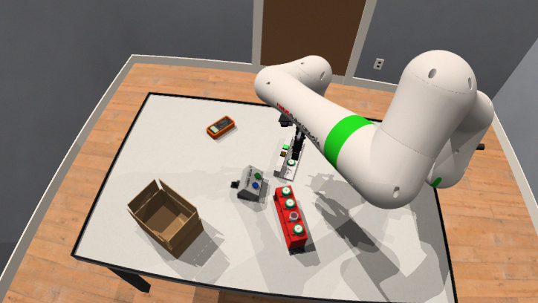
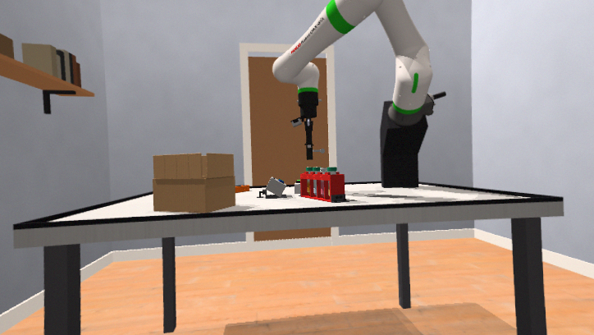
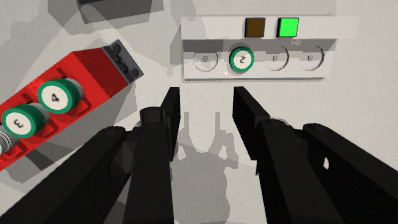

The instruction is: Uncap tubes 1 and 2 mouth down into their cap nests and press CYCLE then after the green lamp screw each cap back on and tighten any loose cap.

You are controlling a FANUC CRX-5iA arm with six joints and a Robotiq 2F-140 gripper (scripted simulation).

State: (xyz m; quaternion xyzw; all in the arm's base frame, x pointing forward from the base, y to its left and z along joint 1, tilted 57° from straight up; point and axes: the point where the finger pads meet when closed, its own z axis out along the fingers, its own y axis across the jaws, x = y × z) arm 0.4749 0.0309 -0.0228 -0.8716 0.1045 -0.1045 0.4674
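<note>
Right now my hand is 1 cm short of the cap 2, 6 cm to the left of it and 17 cm above it. From my hand the other things lie so: cap 3: 1 cm behind, 19 cm to the left, 7 cm below; cap 4: 1 cm ahead, 15 cm to the left, 7 cm below; green key: 13 cm ahead, 8 cm to the left, 12 cm below.
</note>
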